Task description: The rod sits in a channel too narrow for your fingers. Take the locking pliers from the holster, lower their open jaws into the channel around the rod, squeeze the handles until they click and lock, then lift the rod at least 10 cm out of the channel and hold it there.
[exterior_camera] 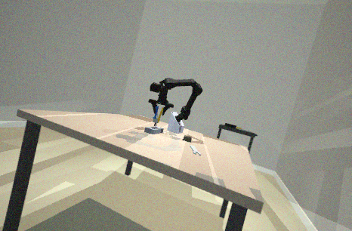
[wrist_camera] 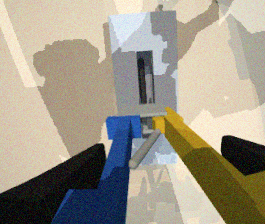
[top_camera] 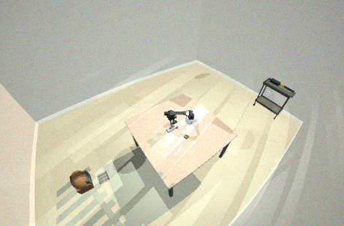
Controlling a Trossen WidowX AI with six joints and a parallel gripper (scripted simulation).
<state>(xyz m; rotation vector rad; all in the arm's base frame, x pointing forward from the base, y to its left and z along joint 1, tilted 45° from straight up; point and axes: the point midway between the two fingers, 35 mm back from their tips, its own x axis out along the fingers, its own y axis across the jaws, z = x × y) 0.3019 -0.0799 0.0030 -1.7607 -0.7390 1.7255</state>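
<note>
Right now the channel block is 120 mm below my gripper tip. From my gripper tip the other things lie so: grey link bar 10 mm to the right; then rod 130 mm below, 10 mm to the right; then yellow handle 20 mm to the left.
</note>
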